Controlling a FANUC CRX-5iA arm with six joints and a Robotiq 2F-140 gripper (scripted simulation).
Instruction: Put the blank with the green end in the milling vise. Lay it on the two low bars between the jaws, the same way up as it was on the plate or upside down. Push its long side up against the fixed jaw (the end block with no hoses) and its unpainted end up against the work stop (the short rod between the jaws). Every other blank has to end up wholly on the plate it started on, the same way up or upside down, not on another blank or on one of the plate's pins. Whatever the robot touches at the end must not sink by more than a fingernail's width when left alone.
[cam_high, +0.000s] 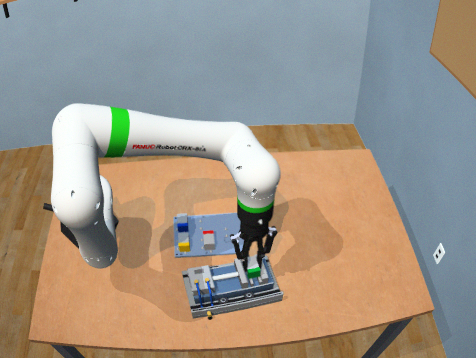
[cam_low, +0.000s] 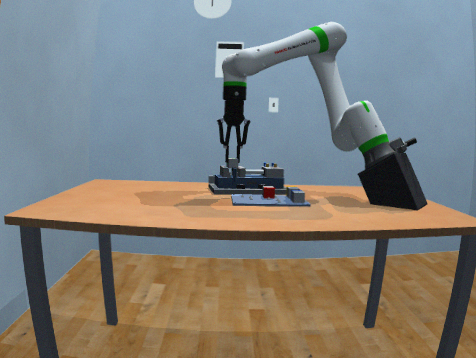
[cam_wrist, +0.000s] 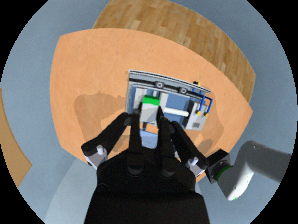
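My hand is 30 mm above the green-ended blank. From my hand the other things lie so: hosed end block 160 mm behind, 10 mm to the right, 70 mm below; then grey jaw block 30 mm behind, 70 mm below; then fixed jaw 30 mm ahead, 10 mm to the left, 70 mm below.
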